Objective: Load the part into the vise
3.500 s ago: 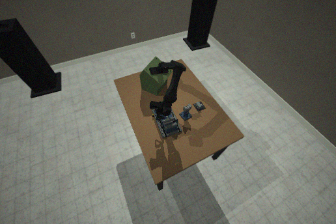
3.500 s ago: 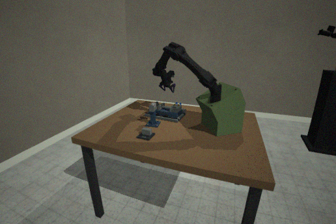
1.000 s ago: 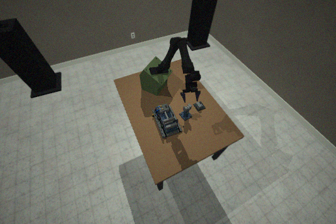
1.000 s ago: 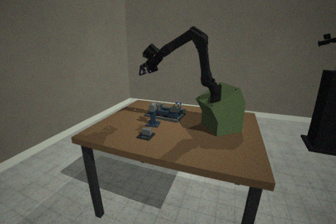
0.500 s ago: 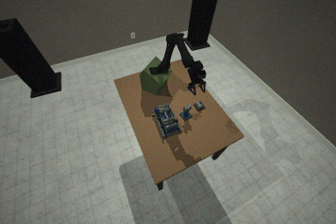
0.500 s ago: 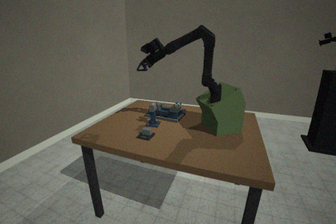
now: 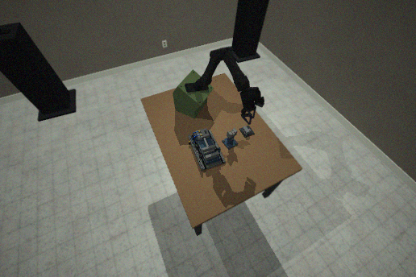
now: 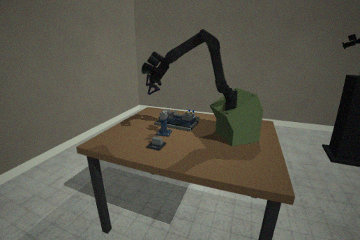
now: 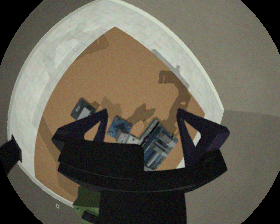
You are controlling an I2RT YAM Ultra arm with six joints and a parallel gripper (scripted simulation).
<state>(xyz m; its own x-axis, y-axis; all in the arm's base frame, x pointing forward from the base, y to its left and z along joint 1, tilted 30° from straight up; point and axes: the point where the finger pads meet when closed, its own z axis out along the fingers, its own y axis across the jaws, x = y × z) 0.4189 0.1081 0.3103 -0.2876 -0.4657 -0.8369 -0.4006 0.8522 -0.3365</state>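
Now: the part 10 cm behind my hand, 8 cm to the left of it and 30 cm below it. The rest, counted from my hand: vise 7 cm behind, 28 cm to the right, 29 cm below; infeed plate 10 cm behind, 9 cm to the left, 32 cm below.
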